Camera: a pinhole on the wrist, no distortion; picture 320 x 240 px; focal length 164.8 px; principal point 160.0 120.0 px. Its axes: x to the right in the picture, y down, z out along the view. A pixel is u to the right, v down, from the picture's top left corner.
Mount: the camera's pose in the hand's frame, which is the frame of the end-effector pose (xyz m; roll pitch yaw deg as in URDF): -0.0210 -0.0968 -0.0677 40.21 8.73 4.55
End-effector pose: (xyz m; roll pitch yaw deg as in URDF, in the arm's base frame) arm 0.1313 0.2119 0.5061 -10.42 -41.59 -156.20
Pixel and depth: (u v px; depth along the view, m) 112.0 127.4 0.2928
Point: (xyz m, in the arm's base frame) 0.2064 0.5105 0.6353
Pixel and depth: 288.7 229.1 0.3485
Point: 0.0843 0.2596 0.9521
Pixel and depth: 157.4 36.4 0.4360
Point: 0.0313 0.7286 0.6933
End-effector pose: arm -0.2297 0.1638 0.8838 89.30 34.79 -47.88
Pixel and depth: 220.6 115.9 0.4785
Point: -0.4481 0.0117 0.4292
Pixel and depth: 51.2 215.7 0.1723
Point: -0.4450 0.1854 0.8293
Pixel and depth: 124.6 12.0 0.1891
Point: -0.3735 0.3140 0.6444
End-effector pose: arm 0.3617 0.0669 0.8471 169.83 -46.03 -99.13
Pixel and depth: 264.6 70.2 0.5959
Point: 0.8080 -0.5429 0.9520
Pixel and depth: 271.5 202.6 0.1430
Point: 0.4489 -0.0852 0.8557
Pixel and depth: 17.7 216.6 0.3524
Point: 0.4582 -0.0636 0.3841
